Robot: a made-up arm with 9 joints. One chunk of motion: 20 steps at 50 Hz.
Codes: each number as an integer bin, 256 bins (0 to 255) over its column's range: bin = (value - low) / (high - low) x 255, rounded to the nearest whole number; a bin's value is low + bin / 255 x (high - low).
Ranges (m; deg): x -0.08..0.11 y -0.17..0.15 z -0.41..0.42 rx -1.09..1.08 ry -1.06..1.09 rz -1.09..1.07
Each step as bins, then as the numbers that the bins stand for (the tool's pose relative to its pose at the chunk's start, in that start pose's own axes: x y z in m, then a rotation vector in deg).
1 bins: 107 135 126 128 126 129
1 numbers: -0.0003 -0.0006 0.0001 0.00 0.00 0.00
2 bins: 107 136 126 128 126 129
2 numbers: -0.0003 0.0007 0.0001 0.00 0.00 0.00
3 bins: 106 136 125 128 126 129
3 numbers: -0.0010 0.0007 -0.0031 0.00 0.00 0.00
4 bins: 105 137 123 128 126 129
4 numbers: -0.0018 0.0019 -0.0096 0.00 0.00 0.00
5 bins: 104 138 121 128 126 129
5 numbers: -0.0025 0.0032 -0.0162 0.00 0.00 0.00
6 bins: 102 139 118 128 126 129
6 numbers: -0.0040 0.0044 -0.0259 0.00 0.00 0.00
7 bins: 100 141 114 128 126 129
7 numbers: -0.0055 0.0069 -0.0389 0.00 0.00 0.00
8 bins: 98 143 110 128 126 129
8 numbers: -0.0070 0.0095 -0.0520 0.00 0.00 0.00
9 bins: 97 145 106 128 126 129
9 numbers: -0.0077 0.0120 -0.0650 0.00 0.00 0.00
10 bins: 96 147 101 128 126 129
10 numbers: -0.0085 0.0145 -0.0813 0.00 0.00 0.00
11 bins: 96 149 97 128 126 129
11 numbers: -0.0085 0.0170 -0.0943 0.00 0.00 0.00
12 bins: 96 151 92 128 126 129
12 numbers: -0.0085 0.0195 -0.1105 0.00 0.00 0.00
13 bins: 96 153 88 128 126 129
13 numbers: -0.0085 0.0220 -0.1236 0.00 0.00 0.00
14 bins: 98 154 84 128 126 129
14 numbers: -0.0070 0.0233 -0.1366 0.00 0.00 0.00
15 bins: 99 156 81 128 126 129
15 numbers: -0.0062 0.0258 -0.1464 0.00 0.00 0.00
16 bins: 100 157 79 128 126 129
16 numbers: -0.0055 0.0270 -0.1529 0.00 0.00 0.00
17 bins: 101 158 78 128 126 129
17 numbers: -0.0047 0.0283 -0.1561 0.00 0.00 0.00
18 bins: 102 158 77 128 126 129
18 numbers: -0.0040 0.0283 -0.1594 0.00 0.00 0.00
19 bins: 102 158 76 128 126 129
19 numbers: -0.0040 0.0283 -0.1626 0.00 0.00 0.00
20 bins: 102 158 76 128 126 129
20 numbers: -0.0040 0.0283 -0.1626 0.00 0.00 0.00
